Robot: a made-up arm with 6 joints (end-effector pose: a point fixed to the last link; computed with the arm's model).
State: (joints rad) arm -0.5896 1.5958 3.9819 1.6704 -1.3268 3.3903
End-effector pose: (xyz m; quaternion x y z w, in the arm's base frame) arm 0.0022 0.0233 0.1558 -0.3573 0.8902 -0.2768 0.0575
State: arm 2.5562 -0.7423 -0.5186 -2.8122 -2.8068 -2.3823
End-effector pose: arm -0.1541 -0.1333 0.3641 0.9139 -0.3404 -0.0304 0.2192
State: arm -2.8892 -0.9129 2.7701 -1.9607 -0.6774 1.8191
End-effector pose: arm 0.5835 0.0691 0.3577 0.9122 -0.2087 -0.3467 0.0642
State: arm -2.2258 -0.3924 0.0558 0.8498 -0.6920 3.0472
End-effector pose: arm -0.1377 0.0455 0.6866 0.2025 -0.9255 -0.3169 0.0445
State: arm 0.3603 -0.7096 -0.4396 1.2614 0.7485 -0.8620
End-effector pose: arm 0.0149 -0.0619 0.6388 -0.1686 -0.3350 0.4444 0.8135
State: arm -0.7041 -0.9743 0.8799 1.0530 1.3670 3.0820
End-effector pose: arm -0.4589 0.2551 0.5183 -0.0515 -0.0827 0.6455 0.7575
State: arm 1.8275 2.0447 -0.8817 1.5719 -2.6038 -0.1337
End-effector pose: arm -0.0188 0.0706 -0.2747 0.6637 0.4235 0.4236 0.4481
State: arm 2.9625 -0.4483 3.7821 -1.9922 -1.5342 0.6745
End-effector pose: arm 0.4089 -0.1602 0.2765 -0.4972 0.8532 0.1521 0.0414
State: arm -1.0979 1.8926 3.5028 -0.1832 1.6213 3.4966
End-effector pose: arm -0.0293 -0.3905 0.2964 -0.1157 -0.1357 0.8863 0.4273
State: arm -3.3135 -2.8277 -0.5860 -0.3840 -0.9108 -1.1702
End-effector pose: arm 0.2339 0.1546 0.0805 -0.4349 -0.3897 -0.6843 0.4367
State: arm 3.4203 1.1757 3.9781 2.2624 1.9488 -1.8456
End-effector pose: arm 0.0409 -0.1259 0.1944 -0.5752 0.6683 -0.4658 0.0745
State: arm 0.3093 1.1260 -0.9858 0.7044 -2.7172 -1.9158
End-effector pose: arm 0.3059 -0.0682 -0.0251 0.7962 -0.1540 0.5833 0.0447
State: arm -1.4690 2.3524 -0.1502 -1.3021 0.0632 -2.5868
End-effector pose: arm -0.0652 0.0964 -0.0935 0.0072 0.4709 0.5905 0.6553
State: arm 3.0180 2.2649 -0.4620 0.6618 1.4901 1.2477
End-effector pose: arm -0.0367 0.1694 -0.2983 0.3009 0.2971 -0.7550 0.5011
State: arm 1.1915 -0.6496 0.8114 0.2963 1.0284 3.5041
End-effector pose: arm 0.1003 -0.2842 0.6602 -0.3487 0.0053 -0.8697 0.3493
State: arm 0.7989 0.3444 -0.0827 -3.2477 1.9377 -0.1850
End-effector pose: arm 0.1032 0.4017 0.3469 0.3627 0.0998 -0.8794 0.2916
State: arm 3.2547 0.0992 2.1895 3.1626 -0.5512 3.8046
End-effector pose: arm 0.1187 -0.1952 0.6867 0.9172 -0.0359 0.2494 0.3086
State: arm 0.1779 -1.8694 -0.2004 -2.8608 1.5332 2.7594
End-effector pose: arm -0.3090 0.1469 0.3067 0.1993 -0.0751 -0.0380 0.9763
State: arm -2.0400 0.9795 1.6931 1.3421 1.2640 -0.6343
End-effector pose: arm -0.1943 -0.2793 0.6390 -0.7121 0.0723 -0.3168 0.6224
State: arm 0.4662 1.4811 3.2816 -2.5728 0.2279 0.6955
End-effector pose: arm 0.2526 0.3227 0.4450 0.6763 -0.3076 0.6280 0.2316
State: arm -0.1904 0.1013 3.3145 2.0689 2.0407 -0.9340
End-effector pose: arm -0.1962 0.1387 0.2534 0.8775 0.3569 0.3029 0.1041
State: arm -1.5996 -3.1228 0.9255 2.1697 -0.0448 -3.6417
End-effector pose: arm 0.1179 0.0313 -0.5058 -0.6725 -0.2501 0.6689 0.1946
